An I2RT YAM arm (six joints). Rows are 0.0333 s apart.
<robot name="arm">
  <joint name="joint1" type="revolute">
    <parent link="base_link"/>
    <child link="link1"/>
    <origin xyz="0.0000 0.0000 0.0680" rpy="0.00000 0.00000 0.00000"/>
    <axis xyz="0 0 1"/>
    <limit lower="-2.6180" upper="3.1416"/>
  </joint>
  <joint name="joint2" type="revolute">
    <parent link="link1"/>
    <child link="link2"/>
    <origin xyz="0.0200 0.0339 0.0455" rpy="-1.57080 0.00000 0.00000"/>
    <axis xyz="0 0 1"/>
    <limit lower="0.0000" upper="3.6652"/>
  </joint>
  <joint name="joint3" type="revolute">
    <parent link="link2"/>
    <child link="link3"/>
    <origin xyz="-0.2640 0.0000 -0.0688" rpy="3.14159 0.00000 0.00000"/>
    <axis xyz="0 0 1"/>
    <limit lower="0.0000" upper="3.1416"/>
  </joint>
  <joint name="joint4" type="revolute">
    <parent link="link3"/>
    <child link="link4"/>
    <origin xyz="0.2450 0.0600 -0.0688" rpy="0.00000 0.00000 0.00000"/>
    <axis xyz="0 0 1"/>
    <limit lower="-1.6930" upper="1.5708"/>
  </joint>
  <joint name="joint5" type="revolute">
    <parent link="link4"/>
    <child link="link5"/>
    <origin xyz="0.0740 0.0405 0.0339" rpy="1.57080 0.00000 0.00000"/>
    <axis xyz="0 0 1"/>
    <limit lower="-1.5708" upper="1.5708"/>
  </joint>
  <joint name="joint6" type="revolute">
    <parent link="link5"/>
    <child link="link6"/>
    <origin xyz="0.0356 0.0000 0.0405" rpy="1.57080 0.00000 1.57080"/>
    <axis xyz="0 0 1"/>
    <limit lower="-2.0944" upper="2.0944"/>
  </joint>
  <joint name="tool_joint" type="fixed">
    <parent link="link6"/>
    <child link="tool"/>
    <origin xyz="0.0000 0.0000 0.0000" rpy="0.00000 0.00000 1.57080"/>
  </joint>
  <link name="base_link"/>
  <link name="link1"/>
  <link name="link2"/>
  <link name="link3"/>
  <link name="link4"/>
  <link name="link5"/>
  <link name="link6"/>
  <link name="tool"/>
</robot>
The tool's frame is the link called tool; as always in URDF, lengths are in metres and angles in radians.
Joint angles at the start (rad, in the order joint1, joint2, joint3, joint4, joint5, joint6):
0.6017 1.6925 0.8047 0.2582 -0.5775 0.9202
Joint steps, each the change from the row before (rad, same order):
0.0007 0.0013 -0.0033 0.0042 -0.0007 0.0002
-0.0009 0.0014 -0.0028 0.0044 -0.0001 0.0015
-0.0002 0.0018 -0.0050 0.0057 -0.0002 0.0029
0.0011 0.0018 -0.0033 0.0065 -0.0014 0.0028
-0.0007 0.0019 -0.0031 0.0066 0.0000 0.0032
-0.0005 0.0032 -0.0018 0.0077 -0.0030 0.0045
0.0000 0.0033 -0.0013 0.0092 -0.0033 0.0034
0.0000 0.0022 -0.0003 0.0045 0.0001 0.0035
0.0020 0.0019 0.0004 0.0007 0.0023 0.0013
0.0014 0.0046 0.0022 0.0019 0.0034 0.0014
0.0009 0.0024 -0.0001 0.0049 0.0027 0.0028
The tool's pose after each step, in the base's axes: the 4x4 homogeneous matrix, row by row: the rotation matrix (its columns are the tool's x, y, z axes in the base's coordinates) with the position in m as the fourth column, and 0 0 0 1 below. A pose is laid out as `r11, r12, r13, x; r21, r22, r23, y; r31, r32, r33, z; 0, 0, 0, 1`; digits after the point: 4 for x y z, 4 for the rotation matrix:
-0.9612, -0.1213, 0.2479, 0.2664; 0.1479, 0.5320, 0.8337, 0.2068; -0.2330, 0.8380, -0.4934, 0.1612; 0, 0, 0, 1
-0.9612, -0.1195, 0.2487, 0.2664; 0.1495, 0.5317, 0.8336, 0.2064; -0.2319, 0.8384, -0.4932, 0.1604; 0, 0, 0, 1
-0.9617, -0.1159, 0.2482, 0.2659; 0.1510, 0.5317, 0.8333, 0.2060; -0.2286, 0.8389, -0.4939, 0.1589; 0, 0, 0, 1
-0.9623, -0.1150, 0.2467, 0.2654; 0.1507, 0.5298, 0.8346, 0.2062; -0.2267, 0.8403, -0.4925, 0.1579; 0, 0, 0, 1
-0.9622, -0.1126, 0.2479, 0.2654; 0.1532, 0.5286, 0.8349, 0.2059; -0.2251, 0.8413, -0.4914, 0.1570; 0, 0, 0, 1
-0.9627, -0.1104, 0.2469, 0.2656; 0.1544, 0.5252, 0.8368, 0.2060; -0.2220, 0.8438, -0.4886, 0.1562; 0, 0, 0, 1
-0.9629, -0.1108, 0.2460, 0.2659; 0.1545, 0.5209, 0.8395, 0.2062; -0.2211, 0.8464, -0.4844, 0.1556; 0, 0, 0, 1
-0.9629, -0.1088, 0.2469, 0.2661; 0.1567, 0.5194, 0.8400, 0.2064; -0.2196, 0.8476, -0.4831, 0.1552; 0, 0, 0, 1
-0.9631, -0.1077, 0.2468, 0.2659; 0.1569, 0.5205, 0.8393, 0.2070; -0.2188, 0.8470, -0.4844, 0.1547; 0, 0, 0, 1
-0.9628, -0.1062, 0.2483, 0.2664; 0.1585, 0.5221, 0.8381, 0.2078; -0.2186, 0.8463, -0.4858, 0.1540; 0, 0, 0, 1
-0.9623, -0.1053, 0.2508, 0.2666; 0.1612, 0.5217, 0.8378, 0.2082; -0.2190, 0.8466, -0.4850, 0.1536; 0, 0, 0, 1

